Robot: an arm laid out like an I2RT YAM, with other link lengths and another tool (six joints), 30 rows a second.
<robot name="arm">
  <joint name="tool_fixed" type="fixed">
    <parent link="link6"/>
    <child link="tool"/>
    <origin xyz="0.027 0.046 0.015" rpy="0.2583 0 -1.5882"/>
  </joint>
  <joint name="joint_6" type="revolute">
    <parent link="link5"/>
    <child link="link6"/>
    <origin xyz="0 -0.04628 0.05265" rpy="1.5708 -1.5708 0"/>
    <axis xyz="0 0 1"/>
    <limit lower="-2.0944" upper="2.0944"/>
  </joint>
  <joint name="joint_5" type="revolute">
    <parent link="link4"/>
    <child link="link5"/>
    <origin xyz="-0.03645 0.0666 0.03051" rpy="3.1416 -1.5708 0"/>
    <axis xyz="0 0 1"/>
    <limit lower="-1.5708" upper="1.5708"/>
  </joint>
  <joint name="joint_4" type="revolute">
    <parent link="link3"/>
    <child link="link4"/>
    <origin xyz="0.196 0.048 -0.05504" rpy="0 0 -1.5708"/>
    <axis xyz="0 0 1"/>
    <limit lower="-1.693" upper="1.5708"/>
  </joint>
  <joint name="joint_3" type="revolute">
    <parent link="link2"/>
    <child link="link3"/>
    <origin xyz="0.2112 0 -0.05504" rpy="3.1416 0 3.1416"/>
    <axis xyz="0 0 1"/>
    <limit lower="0" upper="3.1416"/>
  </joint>
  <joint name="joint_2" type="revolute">
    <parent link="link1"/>
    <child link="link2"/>
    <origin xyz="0.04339 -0.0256 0.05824" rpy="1.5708 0 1.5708"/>
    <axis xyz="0 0 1"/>
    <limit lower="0" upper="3.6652"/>
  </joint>
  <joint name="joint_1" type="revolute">
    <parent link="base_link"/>
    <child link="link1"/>
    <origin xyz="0 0 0.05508" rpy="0 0 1.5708"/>
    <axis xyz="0 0 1"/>
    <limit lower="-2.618" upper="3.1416"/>
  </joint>
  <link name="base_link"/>
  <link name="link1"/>
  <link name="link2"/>
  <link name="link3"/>
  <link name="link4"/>
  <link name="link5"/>
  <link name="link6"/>
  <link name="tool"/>
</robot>
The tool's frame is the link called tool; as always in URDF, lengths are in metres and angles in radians.
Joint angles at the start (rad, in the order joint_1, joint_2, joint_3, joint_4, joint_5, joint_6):
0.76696, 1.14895, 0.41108, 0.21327, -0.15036, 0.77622
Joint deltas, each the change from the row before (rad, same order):
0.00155, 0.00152, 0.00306, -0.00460, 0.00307, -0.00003
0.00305, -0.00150, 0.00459, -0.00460, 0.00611, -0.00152
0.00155, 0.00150, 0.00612, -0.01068, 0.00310, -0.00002
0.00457, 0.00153, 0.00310, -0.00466, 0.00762, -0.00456
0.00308, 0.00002, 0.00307, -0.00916, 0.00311, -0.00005
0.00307, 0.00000, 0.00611, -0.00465, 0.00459, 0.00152
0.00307, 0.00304, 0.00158, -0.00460, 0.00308, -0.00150
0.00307, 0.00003, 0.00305, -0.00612, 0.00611, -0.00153
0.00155, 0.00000, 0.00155, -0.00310, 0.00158, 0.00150
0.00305, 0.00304, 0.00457, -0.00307, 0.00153, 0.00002
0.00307, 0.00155, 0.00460, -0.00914, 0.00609, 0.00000
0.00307, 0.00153, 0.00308, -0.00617, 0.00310, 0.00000
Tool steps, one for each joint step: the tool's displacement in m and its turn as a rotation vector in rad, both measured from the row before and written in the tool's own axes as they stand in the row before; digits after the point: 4 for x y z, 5 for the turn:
-0.0002, 0.0001, 0.0003, -0.00109, 0.00321, -0.00121
-0.0009, -0.0004, 0.0001, 0.00330, 0.00077, -0.00357
-0.0004, -0.0001, 0.0003, -0.00323, 0.00531, -0.00135
-0.0003, 0.0006, 0.0003, 0.00007, 0.00318, -0.00751
-0.0002, 0.0005, -0.0001, -0.00425, 0.00426, -0.00198
-0.0012, -0.0007, 0.0002, 0.00225, 0.00049, -0.00037
0.0001, 0.0009, 0.0002, -0.00422, 0.00383, -0.00343
-0.0003, 0.0002, 0.0001, 0.00000, 0.00392, -0.00389
-0.0003, 0.0001, 0.0000, -0.00101, 0.00148, 0.00051
-0.0008, 0.0001, 0.0003, -0.00198, 0.00002, -0.00145
-0.0002, 0.0003, 0.0003, -0.00217, 0.00633, -0.00266
-0.0003, 0.0004, 0.0001, -0.00313, 0.00321, -0.00204

